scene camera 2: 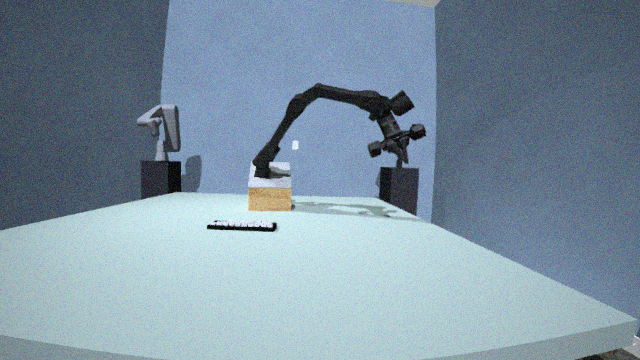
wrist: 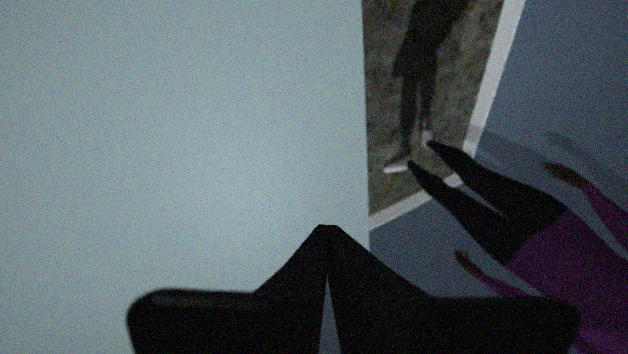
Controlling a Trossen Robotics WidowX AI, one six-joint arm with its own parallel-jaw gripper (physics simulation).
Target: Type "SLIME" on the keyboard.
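Where they show: gripper, between the fingertips: (scene camera 2: 407, 163) (wrist: 326, 234); arm's base, origin of its link: (scene camera 2: 262, 172).
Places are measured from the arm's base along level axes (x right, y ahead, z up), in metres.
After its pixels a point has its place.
The keyboard (scene camera 2: 242, 226) {x 0.012, y 0.369, z -0.144 m}, black with pale keys, lies flat on the table in front of the arm's base in the scene view; its letters are too small to read. It does not show in the wrist view. My gripper (scene camera 2: 406, 161) {x -0.481, y 0.372, z 0.055 m} (wrist: 326, 234) {x -0.481, y 0.372, z 0.055 m} is shut, with its fingertips meeting and no object seen between them. It points down, high above the table's far right part, well to the right of the keyboard and higher than it.
The arm's base stands on a wooden block (scene camera 2: 270, 199) {x -0.043, y 0.068, z -0.107 m} with a white top, behind the keyboard. Dark pedestals (scene camera 2: 155, 180) (scene camera 2: 402, 187) stand beyond the table (scene camera 2: 300, 280) {x -0.147, y 0.676, z -0.156 m}. In the wrist view, a person in purple (wrist: 565, 260) stands beside the table's edge.
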